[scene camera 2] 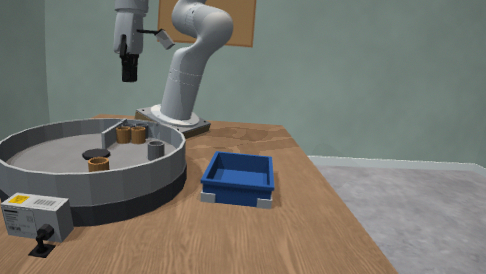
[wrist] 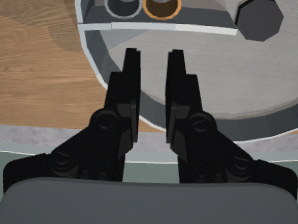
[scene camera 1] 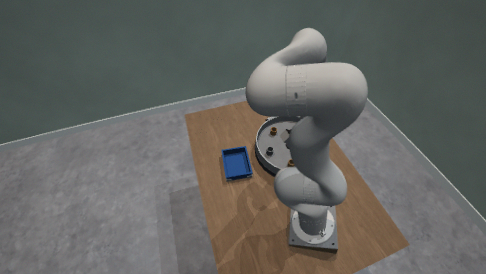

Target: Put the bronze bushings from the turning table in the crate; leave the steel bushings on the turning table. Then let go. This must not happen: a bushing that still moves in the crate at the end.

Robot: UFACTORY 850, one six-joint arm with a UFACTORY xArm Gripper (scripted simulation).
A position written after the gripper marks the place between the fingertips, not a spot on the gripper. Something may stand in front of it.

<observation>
In view: the gripper [scene camera 2: 129, 81], a turning table [scene camera 2: 68, 154] and a blue crate [scene camera 2: 231, 178].
The gripper shows as well in the wrist view [wrist: 153, 69]. The turning table also shows in the wrist view [wrist: 241, 76] and in scene camera 1 [scene camera 1: 281, 155]. The blue crate also shows in scene camera 1 [scene camera 1: 236, 161].
</observation>
